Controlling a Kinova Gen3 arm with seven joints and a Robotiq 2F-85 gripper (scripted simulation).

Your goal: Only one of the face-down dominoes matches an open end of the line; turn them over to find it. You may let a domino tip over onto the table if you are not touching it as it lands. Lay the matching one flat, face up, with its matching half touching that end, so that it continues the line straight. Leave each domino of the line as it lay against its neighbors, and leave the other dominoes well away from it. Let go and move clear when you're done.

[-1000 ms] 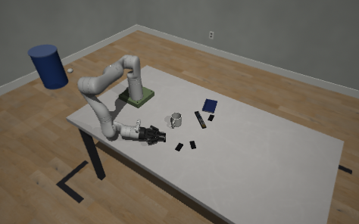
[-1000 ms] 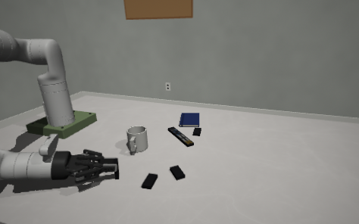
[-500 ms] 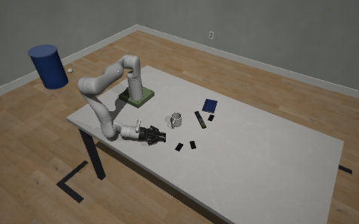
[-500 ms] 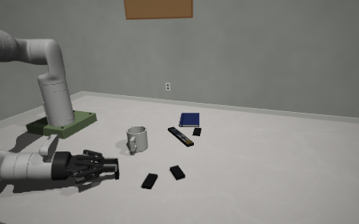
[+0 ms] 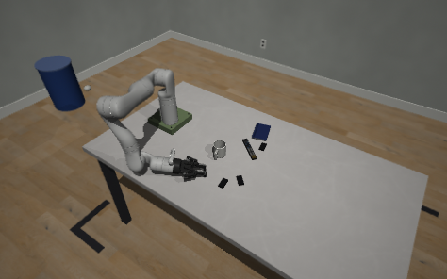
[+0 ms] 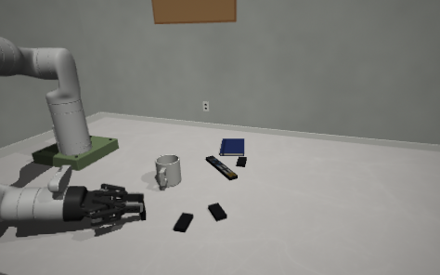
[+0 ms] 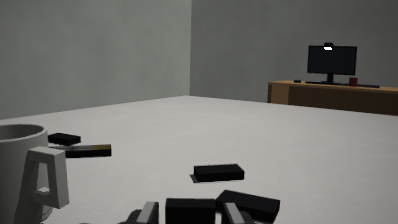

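The domino is 2 cm below my hand, 1 cm to the left of it and 1 cm ahead of it. Also, from my hand: blue book (46 cm to the left, 9 cm ahead, 4 cm below); then white mug (17 cm to the left, 1 cm below, 1 cm behind).
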